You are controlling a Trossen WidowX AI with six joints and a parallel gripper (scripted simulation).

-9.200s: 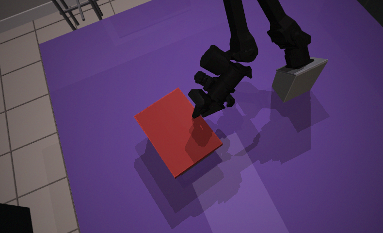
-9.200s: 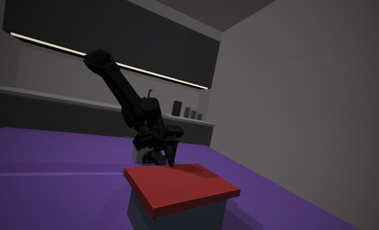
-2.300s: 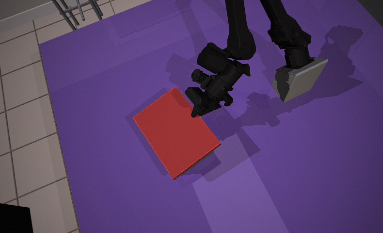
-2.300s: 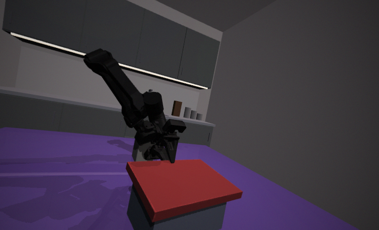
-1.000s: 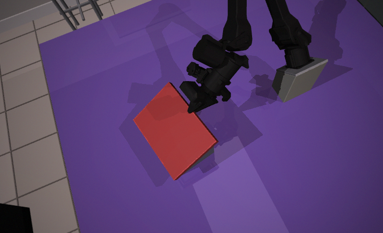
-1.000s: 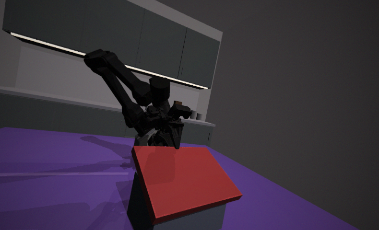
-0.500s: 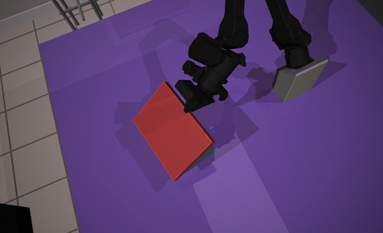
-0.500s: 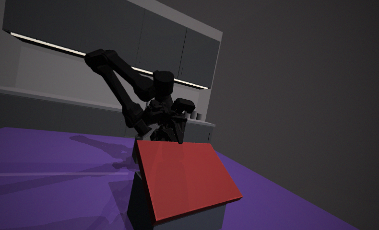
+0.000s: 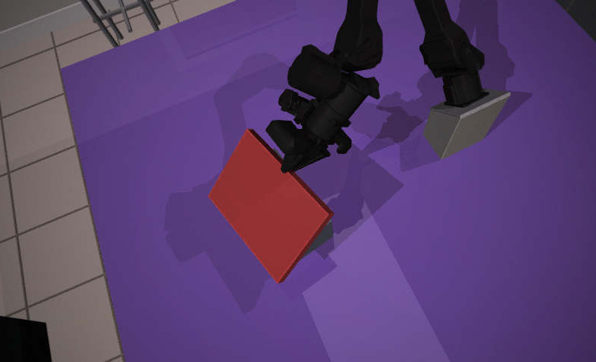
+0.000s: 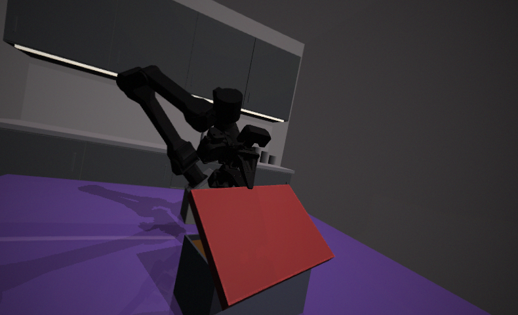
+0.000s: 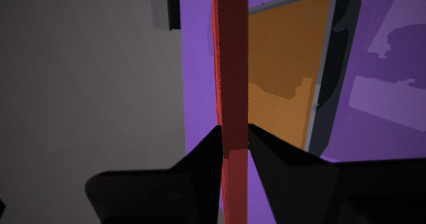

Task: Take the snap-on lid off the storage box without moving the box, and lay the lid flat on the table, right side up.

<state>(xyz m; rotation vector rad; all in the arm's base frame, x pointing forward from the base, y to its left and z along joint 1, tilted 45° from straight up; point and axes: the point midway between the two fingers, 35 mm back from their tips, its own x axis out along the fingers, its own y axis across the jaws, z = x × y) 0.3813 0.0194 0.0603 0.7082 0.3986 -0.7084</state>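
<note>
Now: the red lid 60 mm ahead of my gripper tip, 20 mm to the left of it and 50 mm below it. From my gripper tip the other things lie so: dark grey storage box: 40 mm ahead, 150 mm below.
</note>
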